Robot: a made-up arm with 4 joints.
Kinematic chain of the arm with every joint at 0, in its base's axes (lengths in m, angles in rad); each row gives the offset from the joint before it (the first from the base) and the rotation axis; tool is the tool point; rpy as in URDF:
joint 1: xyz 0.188 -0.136 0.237 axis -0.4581 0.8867 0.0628
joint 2: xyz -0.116 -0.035 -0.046 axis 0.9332 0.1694 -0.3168
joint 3: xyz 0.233 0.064 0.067 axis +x
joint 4: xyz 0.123 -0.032 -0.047 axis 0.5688 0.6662 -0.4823
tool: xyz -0.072 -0.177 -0.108 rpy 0 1.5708 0
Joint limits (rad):
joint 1: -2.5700..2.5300
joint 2: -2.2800..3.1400
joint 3: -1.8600..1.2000
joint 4: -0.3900..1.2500
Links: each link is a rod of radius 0.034 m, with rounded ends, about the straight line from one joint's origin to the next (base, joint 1, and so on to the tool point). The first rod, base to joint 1, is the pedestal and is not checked.
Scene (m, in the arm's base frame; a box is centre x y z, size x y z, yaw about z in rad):
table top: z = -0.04
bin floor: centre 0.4 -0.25 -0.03 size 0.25 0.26 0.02 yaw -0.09
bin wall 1: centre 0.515 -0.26 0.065 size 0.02 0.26 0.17 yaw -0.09
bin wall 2: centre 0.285 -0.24 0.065 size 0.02 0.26 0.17 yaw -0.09
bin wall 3: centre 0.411 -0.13 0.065 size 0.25 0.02 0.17 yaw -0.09
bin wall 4: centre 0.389 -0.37 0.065 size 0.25 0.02 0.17 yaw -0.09
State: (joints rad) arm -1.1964 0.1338 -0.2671 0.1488
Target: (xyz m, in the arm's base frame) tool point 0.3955 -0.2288 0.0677
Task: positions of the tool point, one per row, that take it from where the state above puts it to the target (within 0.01 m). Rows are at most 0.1 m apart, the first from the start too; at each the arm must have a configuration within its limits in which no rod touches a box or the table.
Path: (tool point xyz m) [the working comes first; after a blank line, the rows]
Joints at the target: -0.6689 0.6631 -0.1405 0.2189
Straight joint move there: clear.

1: 0.4121 -0.2709 0.1402
2: 0.3955 -0.2288 0.0677

